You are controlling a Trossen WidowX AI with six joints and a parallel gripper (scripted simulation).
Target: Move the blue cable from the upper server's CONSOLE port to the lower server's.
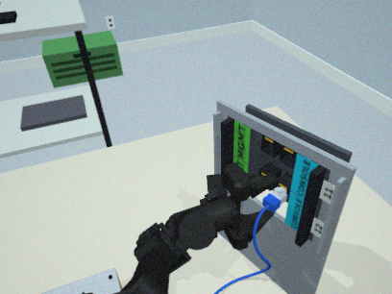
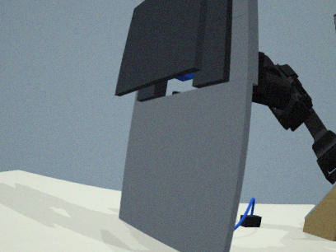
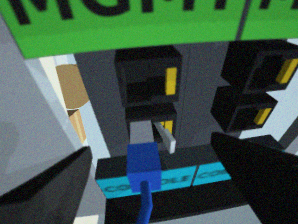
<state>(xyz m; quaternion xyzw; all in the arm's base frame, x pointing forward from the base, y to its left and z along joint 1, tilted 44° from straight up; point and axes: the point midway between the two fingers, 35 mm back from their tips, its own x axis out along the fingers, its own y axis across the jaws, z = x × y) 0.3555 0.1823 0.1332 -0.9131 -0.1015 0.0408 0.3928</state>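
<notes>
Right now the blue plug is 10 mm ahead of my gripper tip. The rest, counted from my gripper tip: small black block 210 mm behind, 160 mm to the right, 260 mm below.
</notes>
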